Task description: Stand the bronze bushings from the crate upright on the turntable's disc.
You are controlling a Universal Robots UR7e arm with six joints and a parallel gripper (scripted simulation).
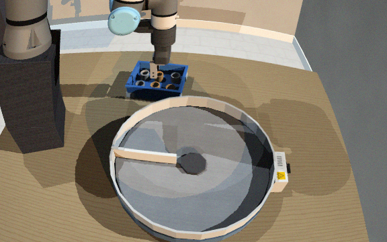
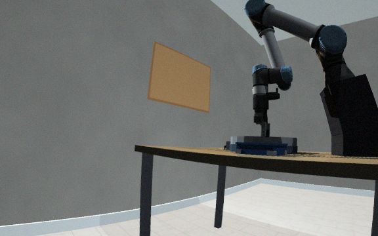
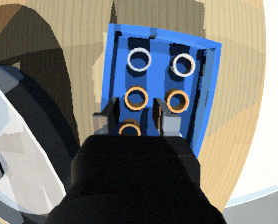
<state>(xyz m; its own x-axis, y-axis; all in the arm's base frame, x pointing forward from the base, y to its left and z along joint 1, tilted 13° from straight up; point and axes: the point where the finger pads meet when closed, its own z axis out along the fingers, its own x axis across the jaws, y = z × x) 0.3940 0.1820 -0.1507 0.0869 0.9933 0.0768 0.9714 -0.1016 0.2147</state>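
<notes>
The blue crate lies 70 mm below my hand, 30 mm to the left of it and 10 mm ahead of it. The rest, counted from my hand: grey turntable disc: 320 mm to the right, 110 mm ahead, 40 mm below.
</notes>
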